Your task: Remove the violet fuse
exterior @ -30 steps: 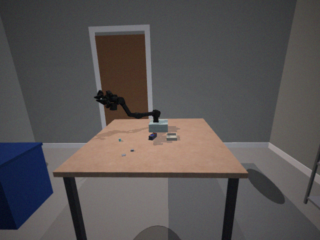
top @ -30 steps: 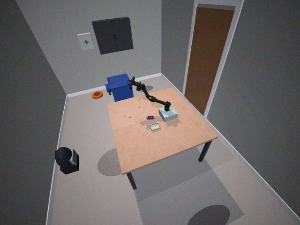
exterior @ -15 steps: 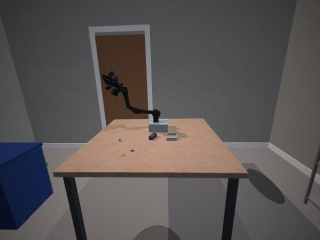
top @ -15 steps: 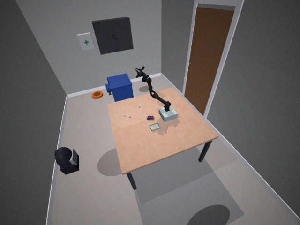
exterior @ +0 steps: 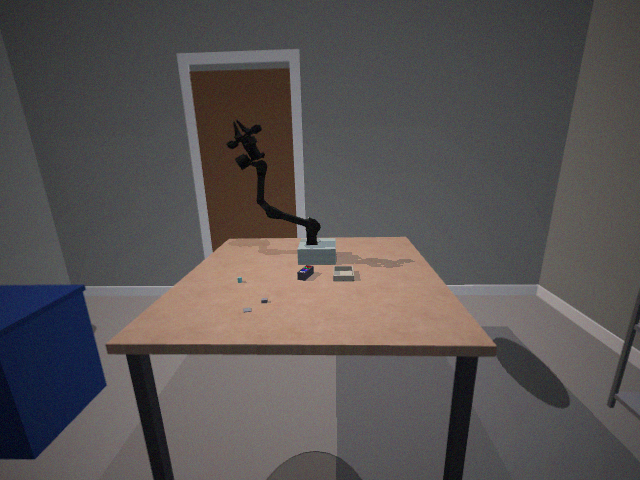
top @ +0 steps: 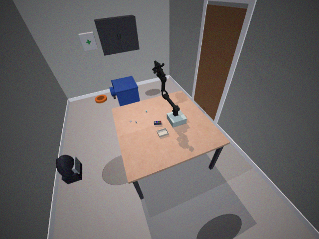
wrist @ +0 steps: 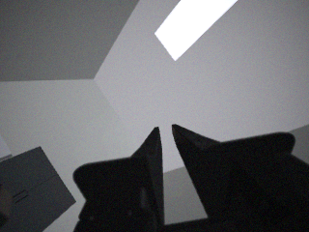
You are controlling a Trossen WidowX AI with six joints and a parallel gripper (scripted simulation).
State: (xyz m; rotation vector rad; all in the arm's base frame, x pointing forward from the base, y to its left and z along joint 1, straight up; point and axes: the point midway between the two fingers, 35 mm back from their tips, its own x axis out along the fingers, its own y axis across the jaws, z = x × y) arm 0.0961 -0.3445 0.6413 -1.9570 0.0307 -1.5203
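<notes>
Now: the violet fuse 74 cm below my gripper tip, 31 cm to the left of it and 16 cm ahead of it. Round my gripper tip: green fuse: 74 cm below, 32 cm to the left, 14 cm ahead; blue fuse: 74 cm below, 31 cm to the left, 18 cm ahead; red fuse: 74 cm below, 33 cm to the left, 13 cm ahead.
</notes>
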